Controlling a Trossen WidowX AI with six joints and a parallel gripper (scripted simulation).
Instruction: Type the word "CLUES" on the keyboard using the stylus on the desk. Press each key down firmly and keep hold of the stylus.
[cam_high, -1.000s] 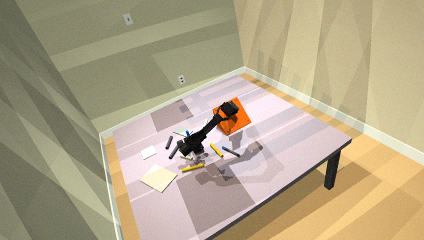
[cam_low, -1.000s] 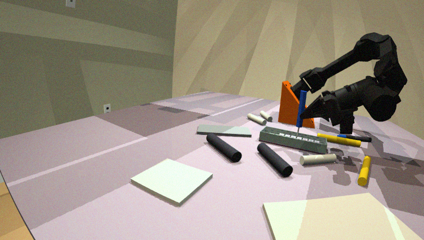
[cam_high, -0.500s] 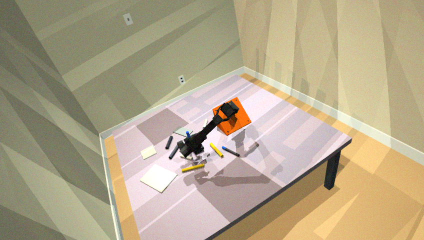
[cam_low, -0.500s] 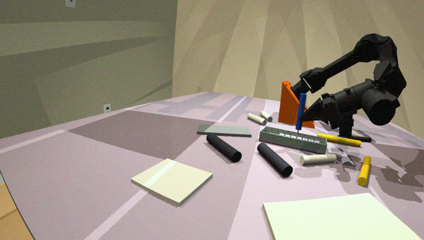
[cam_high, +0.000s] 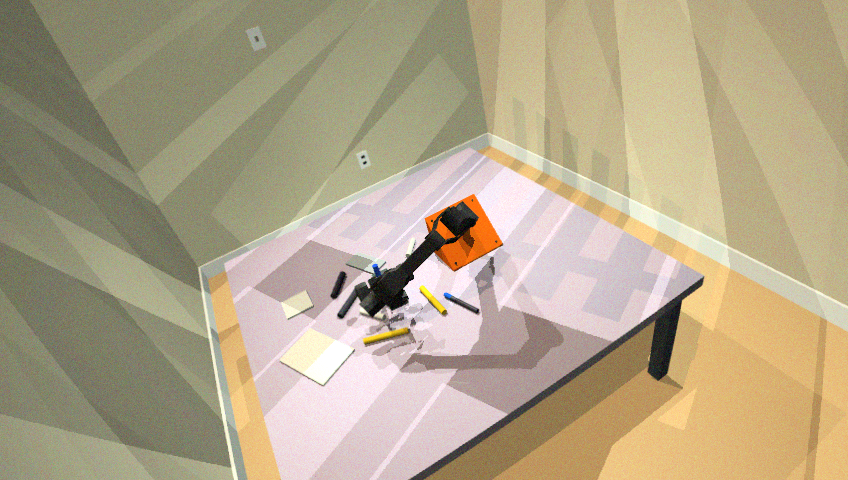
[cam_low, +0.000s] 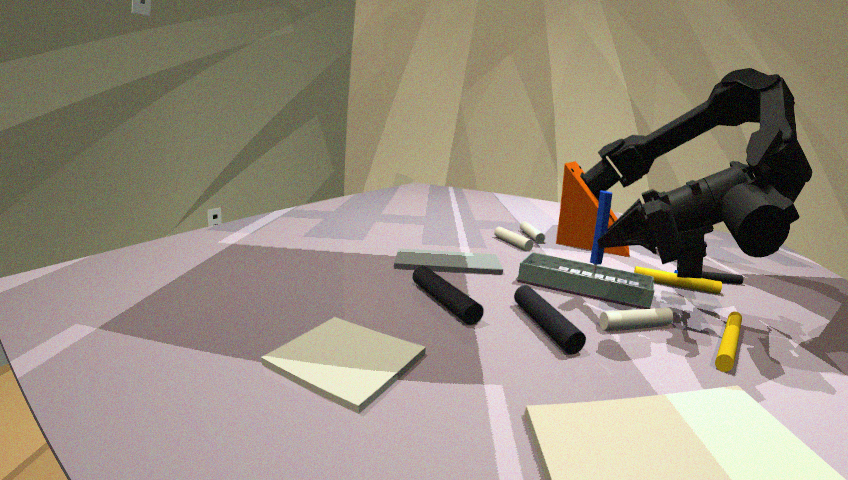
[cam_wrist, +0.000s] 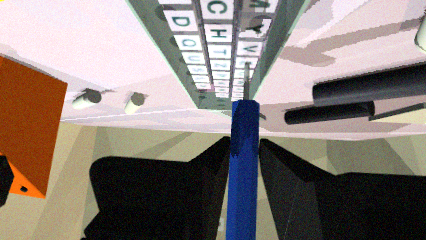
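Now: the short blue pen 1 cm below my gripper tip. Also, from my gripper tip: blue-capped black pen 16 cm behind, 19 cm to the left, 6 cm below; grey-green slab 2 cm behind, 21 cm to the right, 7 cm below; tan sheet 30 cm ahead, 9 cm to the left, 7 cm below.
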